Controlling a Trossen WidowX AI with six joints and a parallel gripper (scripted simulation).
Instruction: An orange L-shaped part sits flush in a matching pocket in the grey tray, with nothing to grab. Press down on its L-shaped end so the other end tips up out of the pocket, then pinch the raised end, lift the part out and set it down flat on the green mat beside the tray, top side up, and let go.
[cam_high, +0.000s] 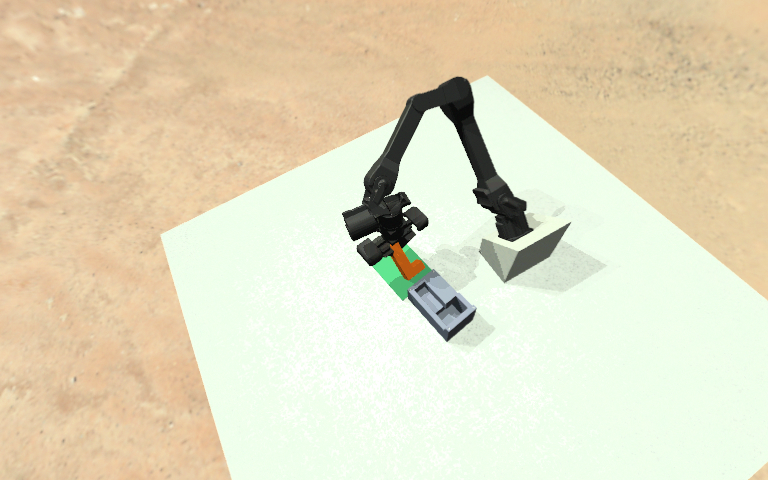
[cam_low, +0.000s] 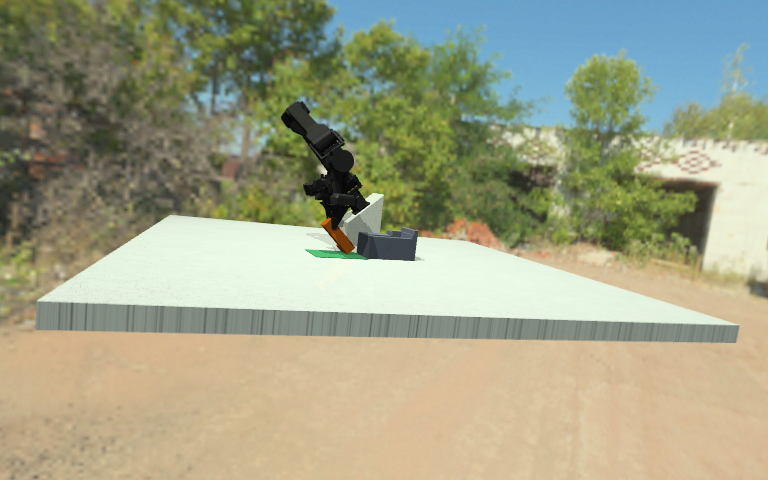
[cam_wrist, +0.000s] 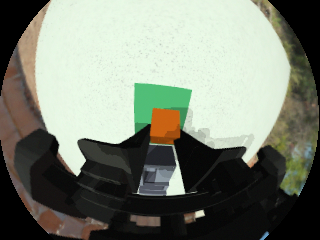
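The orange L-shaped part lies 20 mm behind my gripper tip, 30 mm to the left of it and 30 mm below it. From my gripper tip the other things lie so: green mat: 20 mm to the left, 90 mm below.
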